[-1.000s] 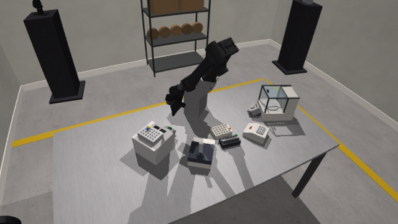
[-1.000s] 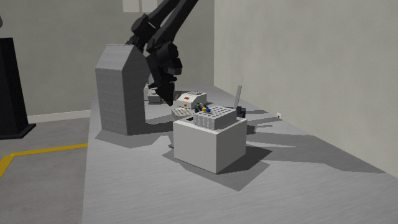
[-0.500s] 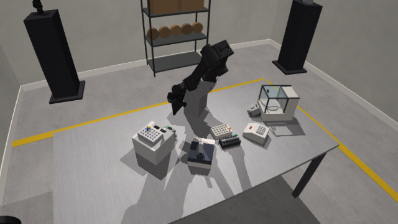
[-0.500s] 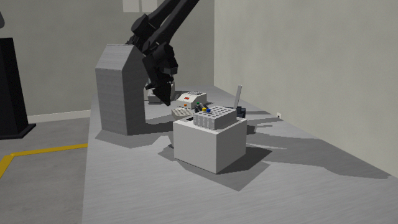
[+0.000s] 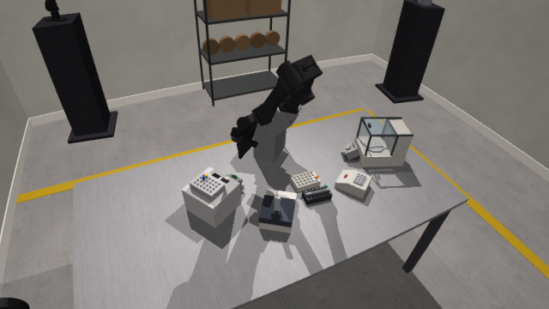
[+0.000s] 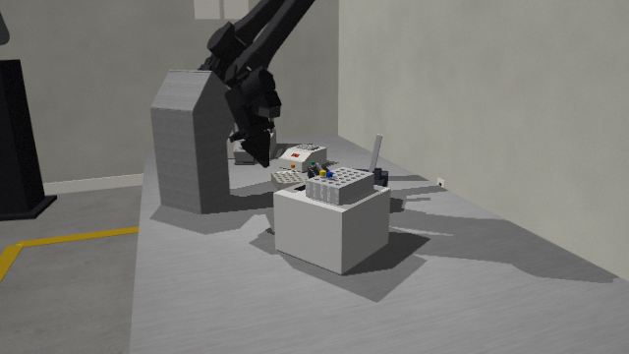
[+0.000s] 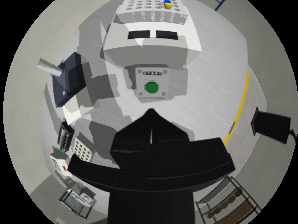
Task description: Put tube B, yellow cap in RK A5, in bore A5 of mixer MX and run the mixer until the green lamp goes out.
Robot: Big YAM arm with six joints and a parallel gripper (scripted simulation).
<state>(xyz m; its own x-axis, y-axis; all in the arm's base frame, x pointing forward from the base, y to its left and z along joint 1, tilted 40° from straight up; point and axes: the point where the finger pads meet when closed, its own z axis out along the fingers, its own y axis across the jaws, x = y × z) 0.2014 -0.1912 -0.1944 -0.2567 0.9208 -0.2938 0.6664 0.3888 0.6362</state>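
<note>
Now: hand 9 cm above the green start key, 4 cm to the left of it and 3 cm short of it. Also, from my hand: black magnet block: 32 cm to the left, 20 cm ahead, 14 cm below; then grey shaking block: 17 cm to the right, 14 cm ahead, 1 cm below; then tube rack RK: 30 cm to the left, 14 cm below, 9 cm ahead.
</note>
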